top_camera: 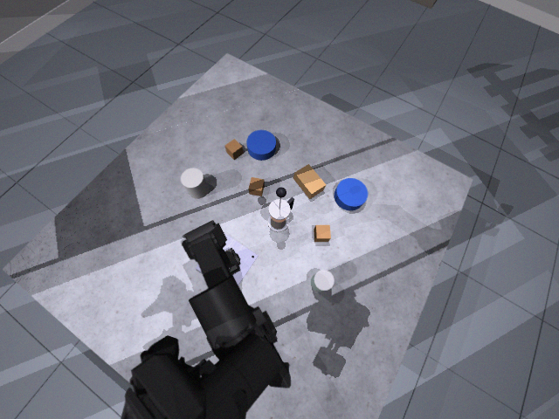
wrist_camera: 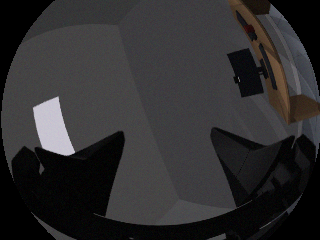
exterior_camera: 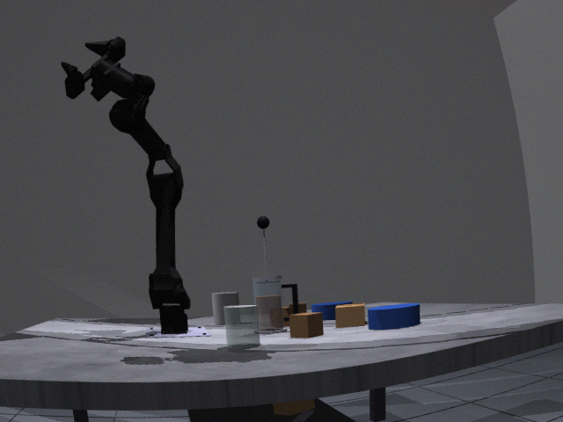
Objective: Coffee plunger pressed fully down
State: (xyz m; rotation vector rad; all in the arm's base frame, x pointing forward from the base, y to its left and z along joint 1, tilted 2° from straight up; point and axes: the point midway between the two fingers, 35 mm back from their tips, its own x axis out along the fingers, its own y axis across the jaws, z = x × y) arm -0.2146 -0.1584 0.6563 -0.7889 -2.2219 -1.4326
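Now: the coffee press 49 cm ahead of my gripper tip, 11 cm to the left of it and 54 cm below it. From my gripper tip the other things lie so: white cylinder 41 cm ahead, 45 cm to the left, 63 cm below.
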